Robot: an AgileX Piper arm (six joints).
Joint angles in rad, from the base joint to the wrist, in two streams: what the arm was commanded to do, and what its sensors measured. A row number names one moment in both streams.
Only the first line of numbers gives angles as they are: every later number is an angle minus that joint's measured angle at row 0.
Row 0, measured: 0.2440, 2.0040, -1.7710, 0.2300, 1.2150, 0.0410
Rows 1 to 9, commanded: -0.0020, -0.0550, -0.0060, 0.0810, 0.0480, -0.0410; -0.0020, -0.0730, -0.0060, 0.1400, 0.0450, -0.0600; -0.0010, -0.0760, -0.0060, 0.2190, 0.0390, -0.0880; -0.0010, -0.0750, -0.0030, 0.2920, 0.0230, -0.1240; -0.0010, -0.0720, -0.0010, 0.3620, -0.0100, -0.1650; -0.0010, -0.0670, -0.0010, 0.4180, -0.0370, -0.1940; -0.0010, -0.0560, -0.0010, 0.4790, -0.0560, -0.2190; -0.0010, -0.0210, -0.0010, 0.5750, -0.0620, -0.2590; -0.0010, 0.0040, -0.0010, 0.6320, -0.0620, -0.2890
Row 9, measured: 0.0000, -0.0350, -0.0010, 0.5420, -0.0510, -0.2350
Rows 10 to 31, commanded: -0.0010, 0.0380, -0.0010, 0.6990, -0.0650, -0.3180; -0.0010, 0.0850, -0.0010, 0.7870, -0.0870, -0.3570; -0.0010, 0.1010, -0.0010, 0.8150, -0.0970, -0.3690; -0.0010, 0.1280, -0.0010, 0.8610, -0.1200, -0.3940; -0.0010, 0.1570, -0.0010, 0.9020, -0.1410, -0.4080; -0.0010, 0.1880, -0.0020, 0.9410, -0.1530, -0.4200; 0.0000, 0.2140, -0.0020, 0.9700, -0.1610, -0.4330; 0.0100, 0.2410, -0.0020, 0.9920, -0.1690, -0.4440; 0.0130, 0.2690, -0.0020, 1.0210, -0.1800, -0.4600; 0.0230, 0.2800, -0.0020, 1.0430, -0.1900, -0.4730; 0.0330, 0.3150, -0.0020, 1.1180, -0.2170, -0.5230; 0.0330, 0.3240, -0.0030, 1.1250, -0.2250, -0.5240; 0.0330, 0.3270, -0.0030, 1.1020, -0.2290, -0.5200; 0.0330, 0.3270, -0.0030, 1.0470, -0.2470, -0.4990; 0.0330, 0.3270, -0.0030, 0.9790, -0.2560, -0.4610; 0.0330, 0.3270, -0.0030, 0.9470, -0.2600, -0.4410; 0.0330, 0.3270, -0.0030, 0.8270, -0.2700, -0.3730; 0.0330, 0.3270, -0.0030, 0.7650, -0.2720, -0.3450; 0.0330, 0.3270, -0.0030, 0.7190, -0.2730, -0.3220; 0.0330, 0.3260, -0.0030, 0.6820, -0.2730, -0.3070; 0.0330, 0.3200, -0.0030, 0.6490, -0.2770, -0.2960; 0.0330, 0.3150, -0.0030, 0.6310, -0.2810, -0.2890
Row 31, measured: 0.0330, 0.3250, -0.0010, 0.6670, -0.2760, -0.3050
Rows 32 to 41, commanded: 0.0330, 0.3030, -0.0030, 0.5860, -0.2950, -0.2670; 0.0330, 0.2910, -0.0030, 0.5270, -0.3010, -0.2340; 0.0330, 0.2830, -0.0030, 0.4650, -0.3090, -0.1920; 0.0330, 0.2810, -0.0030, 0.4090, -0.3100, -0.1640; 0.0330, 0.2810, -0.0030, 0.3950, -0.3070, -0.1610; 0.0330, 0.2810, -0.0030, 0.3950, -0.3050, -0.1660; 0.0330, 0.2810, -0.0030, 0.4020, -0.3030, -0.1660; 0.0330, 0.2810, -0.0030, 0.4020, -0.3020, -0.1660; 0.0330, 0.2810, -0.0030, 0.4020, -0.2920, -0.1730; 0.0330, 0.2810, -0.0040, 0.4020, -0.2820, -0.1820
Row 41, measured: 0.0330, 0.2890, -0.0010, 0.4040, -0.3030, -0.1750
